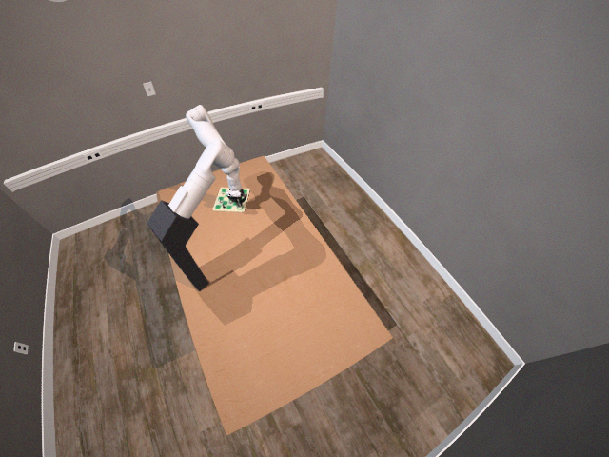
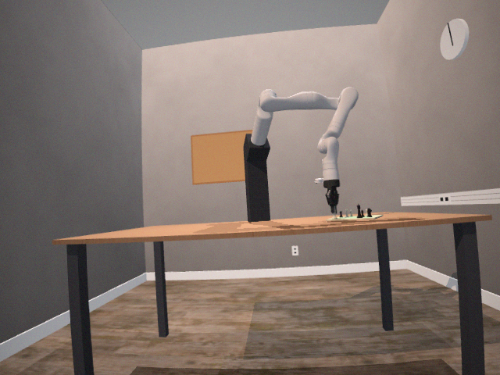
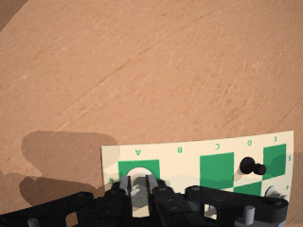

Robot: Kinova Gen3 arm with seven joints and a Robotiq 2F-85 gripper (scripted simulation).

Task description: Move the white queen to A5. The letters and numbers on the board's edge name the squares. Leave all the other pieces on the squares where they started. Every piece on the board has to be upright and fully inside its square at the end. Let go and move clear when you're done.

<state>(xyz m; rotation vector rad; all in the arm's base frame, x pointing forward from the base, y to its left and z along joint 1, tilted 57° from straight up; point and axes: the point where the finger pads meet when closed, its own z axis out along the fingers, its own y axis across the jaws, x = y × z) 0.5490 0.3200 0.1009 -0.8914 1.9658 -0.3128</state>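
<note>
My hand is 20 mm above the white queen. Also, from my hand: cream chessboard (20 mm behind, 110 mm to the left, 40 mm below).
</note>
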